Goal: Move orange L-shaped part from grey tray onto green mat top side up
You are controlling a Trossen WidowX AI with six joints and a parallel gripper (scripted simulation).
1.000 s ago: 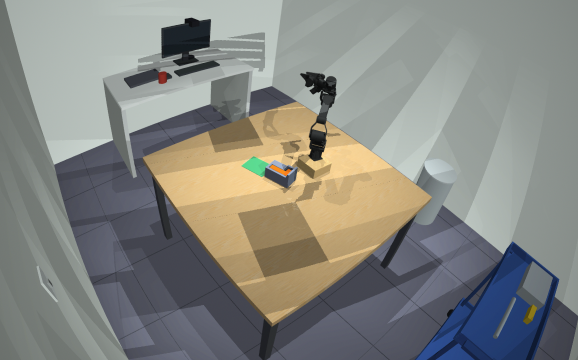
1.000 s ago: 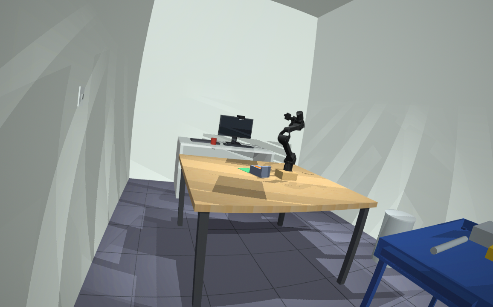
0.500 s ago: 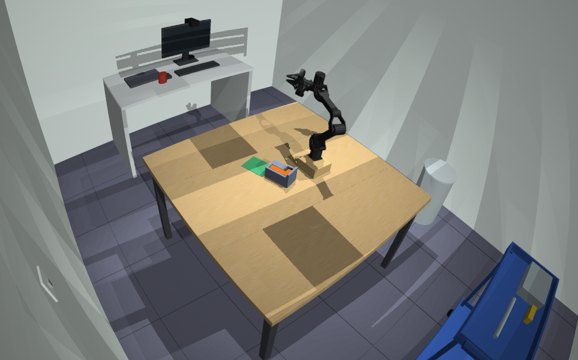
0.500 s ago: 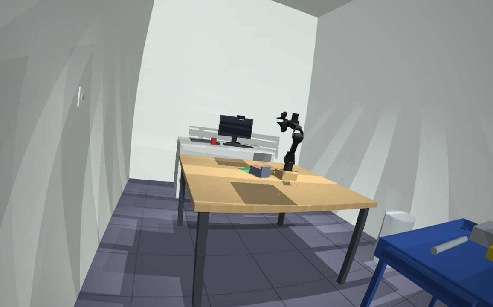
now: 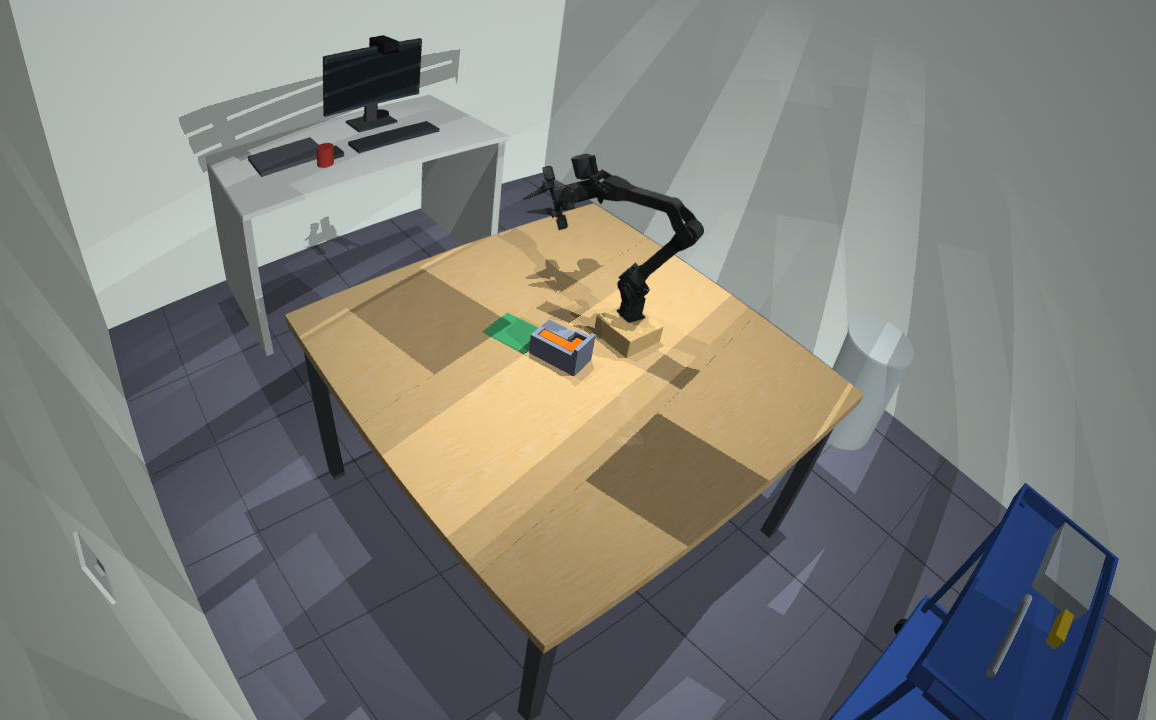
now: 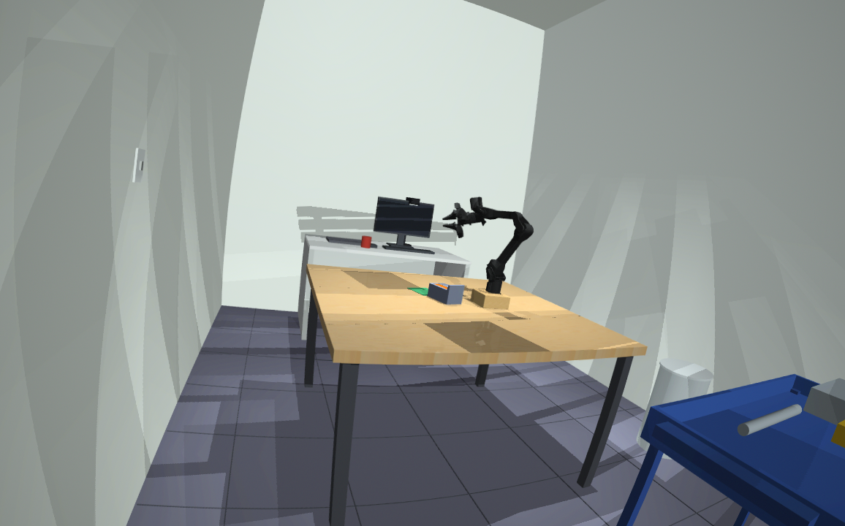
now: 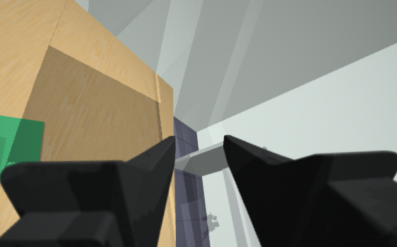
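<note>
The orange L-shaped part is 10 mm behind my gripper tip, 270 mm to the left of it and 300 mm below it. Also, from my gripper tip: green mat (60 mm ahead, 120 mm to the left, 360 mm below).
</note>
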